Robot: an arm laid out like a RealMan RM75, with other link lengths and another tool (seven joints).
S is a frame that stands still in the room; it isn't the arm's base.
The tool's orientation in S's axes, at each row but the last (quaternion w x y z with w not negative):
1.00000, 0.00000, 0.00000, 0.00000
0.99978, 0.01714, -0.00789, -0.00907
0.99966, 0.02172, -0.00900, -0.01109
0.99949, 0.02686, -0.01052, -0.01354
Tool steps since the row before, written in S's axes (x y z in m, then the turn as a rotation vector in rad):
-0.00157, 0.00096, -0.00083, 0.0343, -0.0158, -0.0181
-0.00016, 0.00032, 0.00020, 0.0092, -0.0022, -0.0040
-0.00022, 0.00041, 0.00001, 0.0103, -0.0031, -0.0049
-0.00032, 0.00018, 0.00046, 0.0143, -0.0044, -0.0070
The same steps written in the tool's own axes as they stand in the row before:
-0.00157, 0.00096, -0.00083, 0.0343, -0.0158, -0.0181
-0.00016, 0.00032, 0.00019, 0.0092, -0.0022, -0.0041
-0.00023, 0.00041, 0.00000, 0.0103, -0.0031, -0.0050
-0.00032, 0.00020, 0.00046, 0.0143, -0.0044, -0.0071

